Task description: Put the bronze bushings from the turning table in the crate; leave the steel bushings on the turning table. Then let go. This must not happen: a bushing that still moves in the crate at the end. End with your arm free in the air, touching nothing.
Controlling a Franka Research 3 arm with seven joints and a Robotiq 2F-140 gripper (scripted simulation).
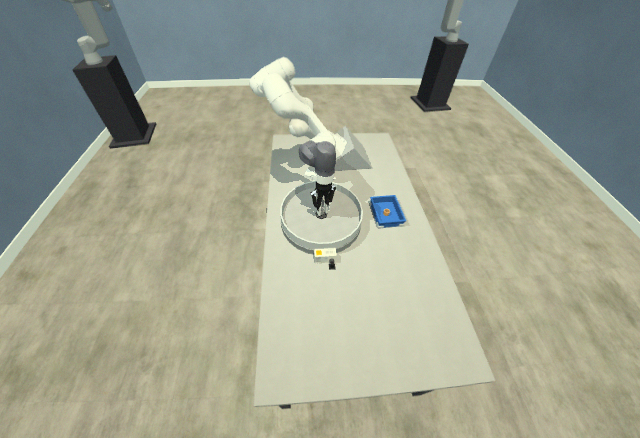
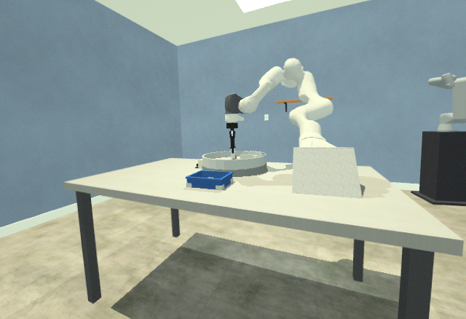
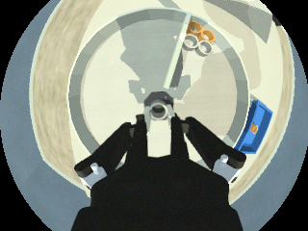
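The turning table lies 50 mm below my hand and 10 mm behind it. Round my hand: crate 360 mm to the left, 80 mm below, 20 mm ahead.
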